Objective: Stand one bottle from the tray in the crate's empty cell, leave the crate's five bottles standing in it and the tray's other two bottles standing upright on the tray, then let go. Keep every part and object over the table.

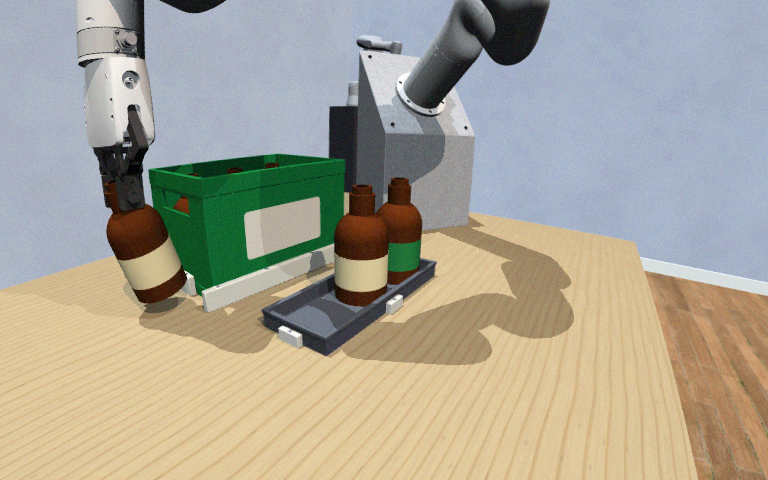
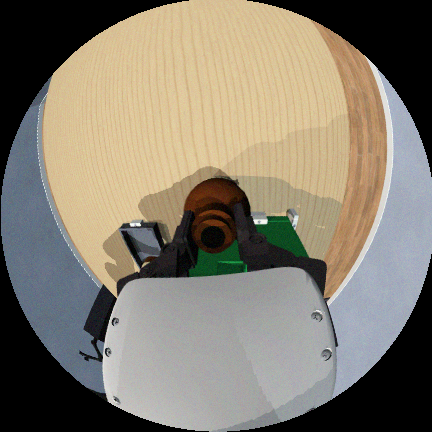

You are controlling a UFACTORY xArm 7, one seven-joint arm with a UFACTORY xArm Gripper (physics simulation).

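Places are measured from the arm's base along level axes (x right, y back, z down), in metres.
Where they show: gripper, fingertip midpoint: [image 1: 125, 207] [image 2: 214, 220]; arm's base, origin of the base link: [image 1: 420, 95].
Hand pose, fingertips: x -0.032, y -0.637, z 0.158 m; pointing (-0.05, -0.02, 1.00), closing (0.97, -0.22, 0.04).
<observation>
Each offset is from my fingertips to the top centre of the thing. "pt": to the spot under its first point.
My gripper [image 1: 122, 196] [image 2: 214, 220] is shut on the neck of a brown bottle with a cream label @[dx +0.001, dy +0.011, dz -0.037 m] [image 1: 150, 267] [image 2: 215, 194]. The bottle is tilted, low over the table outside the end wall of the green crate @[dx +0.067, dy +0.217, dz -0.026 m] [image 1: 226, 223] [image 2: 285, 240]. Its base is close to the table; I cannot tell whether it touches table or crate. In the crate, a few brown bottle tops @[pt dx +0.099, dy +0.207, dz -0.012 m] [image 1: 234, 170] show; its cells are mostly hidden. On the dark tray @[dx -0.160, dy +0.255, dz +0.123 m] [image 1: 274, 320] [image 2: 141, 239], a cream-labelled bottle @[dx -0.157, dy +0.257, dz -0.011 m] [image 1: 360, 275] and a green-labelled bottle @[dx -0.149, dy +0.345, dz -0.011 m] [image 1: 404, 256] stand upright.
A long white rail @[pt dx -0.042, dy +0.174, dz +0.133 m] [image 1: 266, 279] runs along the crate's front side, and a white block @[pt dx +0.014, dy +0.074, dz +0.128 m] [image 1: 189, 283] sits by its end wall behind the held bottle. Small white blocks [image 1: 290, 336] [image 1: 394, 304] touch the tray. The grey robot pedestal [image 1: 427, 169] stands behind.
</observation>
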